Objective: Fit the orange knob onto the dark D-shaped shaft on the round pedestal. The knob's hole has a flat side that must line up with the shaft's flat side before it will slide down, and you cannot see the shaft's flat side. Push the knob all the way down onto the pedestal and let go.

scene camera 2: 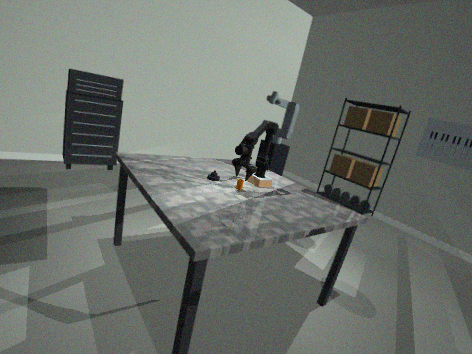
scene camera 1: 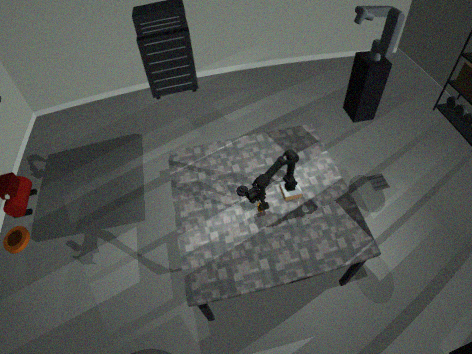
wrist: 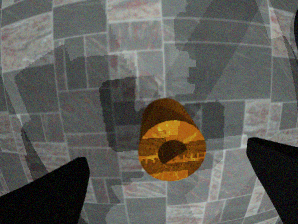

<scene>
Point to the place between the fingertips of the gripper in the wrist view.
169, 157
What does the gripper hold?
Nothing.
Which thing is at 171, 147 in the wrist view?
An orange knob.
</scene>
